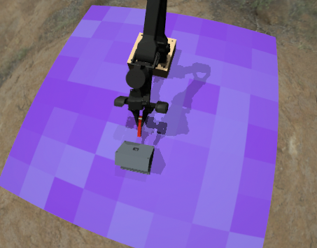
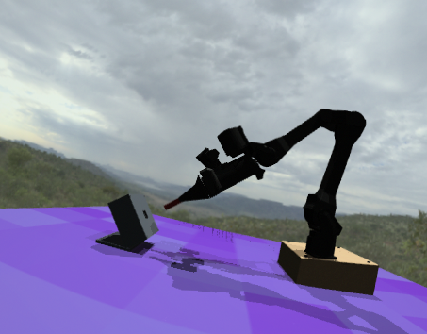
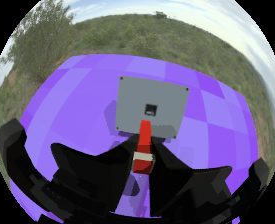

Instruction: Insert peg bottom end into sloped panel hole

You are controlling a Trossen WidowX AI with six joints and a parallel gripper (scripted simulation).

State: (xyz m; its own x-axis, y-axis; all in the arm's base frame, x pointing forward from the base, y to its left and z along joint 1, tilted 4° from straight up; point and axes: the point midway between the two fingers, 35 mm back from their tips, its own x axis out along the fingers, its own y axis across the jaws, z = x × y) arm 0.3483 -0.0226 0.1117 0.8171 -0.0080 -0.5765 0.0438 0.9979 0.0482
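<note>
The grey sloped panel lies 10 cm ahead of my gripper tip, 7 cm below it and 1 cm to the right of it. The rest, counted from my gripper tip: flat dark foot 13 cm below, 12 cm ahead, 1 cm to the right; peg 1 cm behind, 1 cm above.
</note>
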